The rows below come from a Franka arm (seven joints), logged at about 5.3 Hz.
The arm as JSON. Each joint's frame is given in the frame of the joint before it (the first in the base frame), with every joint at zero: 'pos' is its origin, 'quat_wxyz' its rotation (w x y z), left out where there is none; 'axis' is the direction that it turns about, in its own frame. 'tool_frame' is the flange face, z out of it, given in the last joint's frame.
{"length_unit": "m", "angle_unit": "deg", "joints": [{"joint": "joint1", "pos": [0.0, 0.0, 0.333], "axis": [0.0, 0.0, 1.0]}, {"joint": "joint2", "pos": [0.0, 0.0, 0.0], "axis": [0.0, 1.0, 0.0]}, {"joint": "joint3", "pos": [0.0, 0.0, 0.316], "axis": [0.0, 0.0, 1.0]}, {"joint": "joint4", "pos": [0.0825, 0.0, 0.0], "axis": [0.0, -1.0, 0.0]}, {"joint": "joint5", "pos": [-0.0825, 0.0, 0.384], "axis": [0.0, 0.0, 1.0]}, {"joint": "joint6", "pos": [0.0, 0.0, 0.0], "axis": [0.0, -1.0, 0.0]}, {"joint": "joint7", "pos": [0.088, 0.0, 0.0], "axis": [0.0, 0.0, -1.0]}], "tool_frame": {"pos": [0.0, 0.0, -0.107], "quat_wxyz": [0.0, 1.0, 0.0, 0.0]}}
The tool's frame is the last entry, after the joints.
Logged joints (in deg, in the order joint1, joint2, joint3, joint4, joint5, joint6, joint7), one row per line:
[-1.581 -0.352 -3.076 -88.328 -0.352 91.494 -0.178]
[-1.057 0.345 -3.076 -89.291 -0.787 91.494 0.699]
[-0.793 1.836 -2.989 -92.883 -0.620 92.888 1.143]
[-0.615 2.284 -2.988 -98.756 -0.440 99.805 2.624]
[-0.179 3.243 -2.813 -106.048 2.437 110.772 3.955]
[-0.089 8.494 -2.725 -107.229 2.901 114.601 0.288]
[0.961 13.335 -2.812 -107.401 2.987 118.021 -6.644]
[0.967 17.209 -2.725 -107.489 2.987 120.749 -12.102]
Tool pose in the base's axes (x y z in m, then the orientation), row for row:
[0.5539 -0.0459 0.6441 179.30 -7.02 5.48]
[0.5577 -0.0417 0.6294 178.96 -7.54 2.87]
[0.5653 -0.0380 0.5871 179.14 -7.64 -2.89]
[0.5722 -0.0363 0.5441 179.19 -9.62 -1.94]
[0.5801 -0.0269 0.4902 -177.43 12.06 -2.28]
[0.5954 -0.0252 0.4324 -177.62 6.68 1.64]
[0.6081 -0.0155 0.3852 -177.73 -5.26 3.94]
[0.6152 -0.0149 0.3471 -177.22 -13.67 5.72]
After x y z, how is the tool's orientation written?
As a rotation vector, in degrees.
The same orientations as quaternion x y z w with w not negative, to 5 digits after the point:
[0.99876 -0.03910 0.03053 0.00418]
[0.99896 -0.04209 0.01602 0.00749]
[0.99894 -0.04260 -0.01612 0.00588]
[0.99849 -0.05361 -0.01081 0.00473]
[-0.99744 0.06780 -0.01282 0.01873]
[-0.99906 0.03757 0.00922 0.01961]
[-0.99914 -0.02957 0.02215 0.01875]
[-0.99635 -0.07685 0.03216 0.01886]

